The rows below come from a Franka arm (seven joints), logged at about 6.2 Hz.
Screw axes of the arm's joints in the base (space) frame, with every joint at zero. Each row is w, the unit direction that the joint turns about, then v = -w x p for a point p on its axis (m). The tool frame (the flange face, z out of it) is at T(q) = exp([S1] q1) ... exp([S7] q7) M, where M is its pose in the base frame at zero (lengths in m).
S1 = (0, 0, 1, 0, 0, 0)
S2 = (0, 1, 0, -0.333, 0, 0)
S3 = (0, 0, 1, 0, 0, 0)
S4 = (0, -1, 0, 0.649, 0, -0.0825)
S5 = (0, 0, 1, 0, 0, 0)
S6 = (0, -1, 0, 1.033, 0, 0)
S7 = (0, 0, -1, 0, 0.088, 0)
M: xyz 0.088 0 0.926 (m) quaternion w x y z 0 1 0 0
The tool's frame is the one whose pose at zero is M.
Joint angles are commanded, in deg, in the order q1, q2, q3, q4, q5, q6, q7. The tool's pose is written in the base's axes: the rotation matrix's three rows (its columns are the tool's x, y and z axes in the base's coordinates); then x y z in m. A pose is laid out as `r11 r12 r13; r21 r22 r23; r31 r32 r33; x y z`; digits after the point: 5 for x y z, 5 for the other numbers.
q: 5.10, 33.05, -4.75, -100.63, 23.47, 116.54, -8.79
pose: 0.96235 -0.11069 -0.24827; -0.02921 -0.95016 0.31041; -0.27025 -0.29147 -0.91761; 0.63167 0.02980 0.22262
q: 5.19, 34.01, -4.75, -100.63, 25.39, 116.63, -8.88
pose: 0.95768 -0.13451 -0.25449; -0.04281 -0.94082 0.33619; -0.28465 -0.31107 -0.90676; 0.63039 0.03230 0.21260
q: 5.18, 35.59, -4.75, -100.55, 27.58, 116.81, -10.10
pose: 0.95289 -0.14774 -0.26489; -0.04285 -0.93016 0.36465; -0.30027 -0.33612 -0.89267; 0.62836 0.03370 0.19648
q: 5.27, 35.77, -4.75, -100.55, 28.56, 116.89, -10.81
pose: 0.95380 -0.14680 -0.26214; -0.03864 -0.92520 0.37750; -0.29795 -0.34993 -0.88813; 0.62835 0.03544 0.19483
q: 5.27, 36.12, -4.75, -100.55, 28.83, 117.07, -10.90
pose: 0.95291 -0.15040 -0.26332; -0.04081 -0.92404 0.38011; -0.30048 -0.35147 -0.88667; 0.62796 0.03542 0.19119
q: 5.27, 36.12, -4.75, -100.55, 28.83, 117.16, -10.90
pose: 0.95332 -0.15032 -0.26189; -0.04139 -0.92415 0.37978; -0.29912 -0.35121 -0.88723; 0.62815 0.03533 0.19125
